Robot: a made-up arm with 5 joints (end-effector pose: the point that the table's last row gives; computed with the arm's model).
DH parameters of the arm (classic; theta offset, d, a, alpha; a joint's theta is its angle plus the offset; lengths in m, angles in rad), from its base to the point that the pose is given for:
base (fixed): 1.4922 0 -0.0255 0
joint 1: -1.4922 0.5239 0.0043 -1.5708
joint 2: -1.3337 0 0.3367 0
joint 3: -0.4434 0 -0.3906 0
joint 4: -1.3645 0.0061 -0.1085 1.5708
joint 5: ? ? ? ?
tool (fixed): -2.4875 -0.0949 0 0
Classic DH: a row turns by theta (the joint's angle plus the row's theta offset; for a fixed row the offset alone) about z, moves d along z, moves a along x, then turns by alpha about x.
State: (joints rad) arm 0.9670 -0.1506 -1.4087 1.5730 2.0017
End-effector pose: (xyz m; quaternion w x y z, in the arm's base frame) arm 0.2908 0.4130 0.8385 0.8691 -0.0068 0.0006 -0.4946
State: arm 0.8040 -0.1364 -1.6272 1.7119 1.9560
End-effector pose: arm 0.3492 0.3507 0.9217 0.8384 0.0254 -0.0049 -0.5445
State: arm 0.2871 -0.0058 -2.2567 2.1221 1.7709
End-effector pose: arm 0.4257 0.1098 1.0787 0.7354 0.0601 -0.0362 -0.6740
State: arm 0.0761 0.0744 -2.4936 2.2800 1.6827
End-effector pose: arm 0.4196 0.0156 1.1056 0.6927 0.0536 -0.0443 -0.7179
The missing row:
joint 5: 0.6541 0 0.0038 3.1416
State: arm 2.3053 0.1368 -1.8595 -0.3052 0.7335
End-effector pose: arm -0.3650 0.3618 1.1129 0.3735 0.8478 -0.0436 0.3739
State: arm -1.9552 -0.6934 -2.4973 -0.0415 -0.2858
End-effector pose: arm 0.1384 0.3017 1.2891 0.0304 0.8994 0.4348 -0.0336
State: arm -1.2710 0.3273 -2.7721 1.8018 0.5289
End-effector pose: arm 0.1581 -0.5108 1.1412 0.5898 -0.1146 -0.2945 -0.7432
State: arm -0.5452 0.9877 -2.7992 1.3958 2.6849
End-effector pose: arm 0.6970 -0.4431 0.7654 0.0433 -0.1810 0.0991 0.9775
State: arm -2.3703 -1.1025 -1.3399 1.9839 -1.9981
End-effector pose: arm -0.0515 -0.0768 1.0488 0.9570 -0.1858 0.1308 -0.1802
